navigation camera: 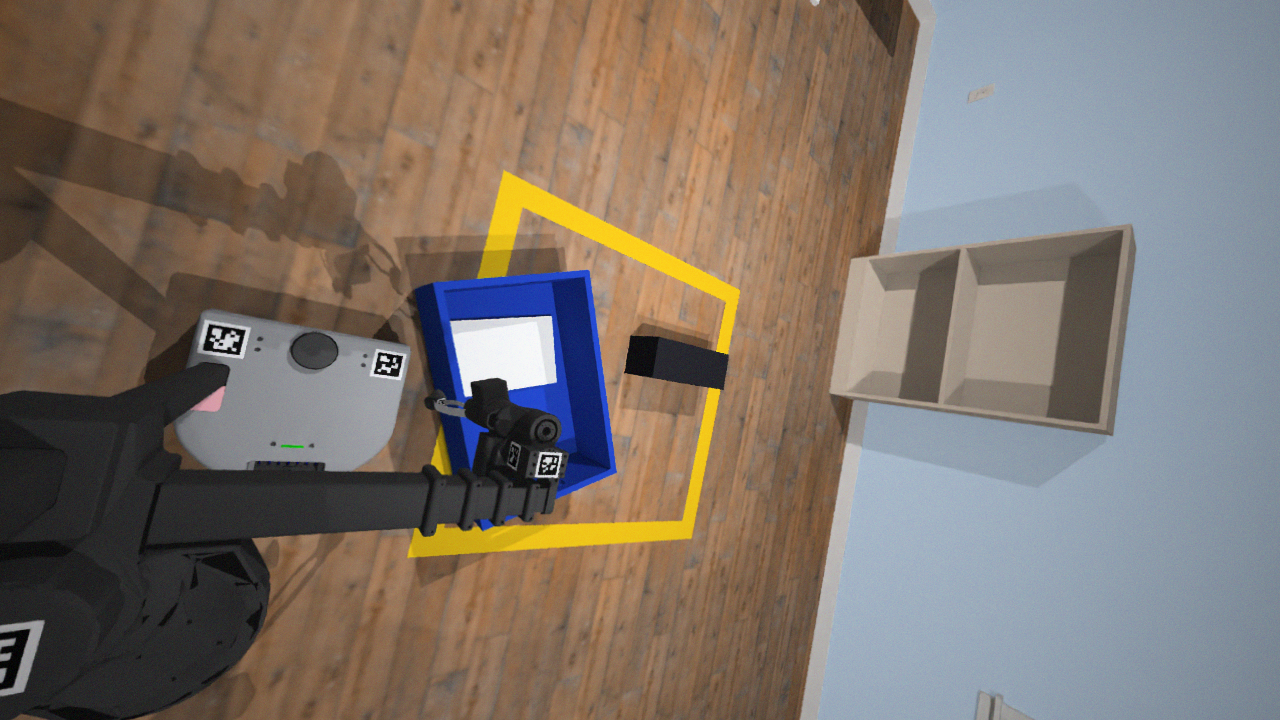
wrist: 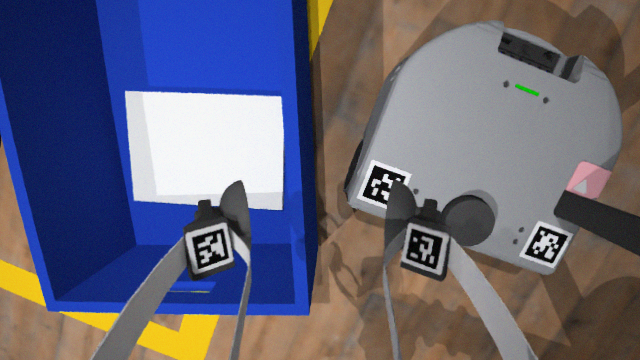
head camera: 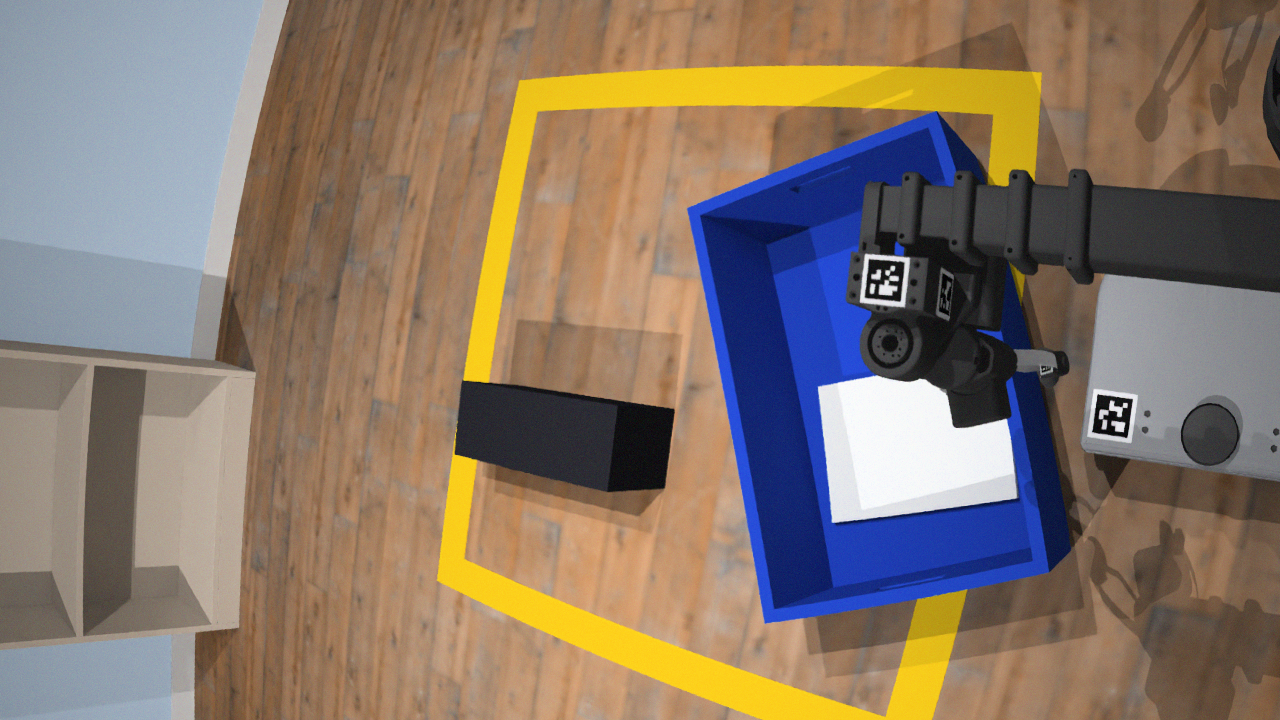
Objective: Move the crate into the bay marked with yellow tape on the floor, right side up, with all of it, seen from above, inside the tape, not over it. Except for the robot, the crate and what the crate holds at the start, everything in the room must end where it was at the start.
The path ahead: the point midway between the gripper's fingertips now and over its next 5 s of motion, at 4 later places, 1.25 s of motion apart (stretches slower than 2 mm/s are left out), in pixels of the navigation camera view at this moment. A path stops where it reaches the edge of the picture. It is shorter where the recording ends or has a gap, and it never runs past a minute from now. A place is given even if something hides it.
My gripper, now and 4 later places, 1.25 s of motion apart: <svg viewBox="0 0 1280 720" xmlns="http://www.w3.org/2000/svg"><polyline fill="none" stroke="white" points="461,394 447,387 437,382 448,385 441,381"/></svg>
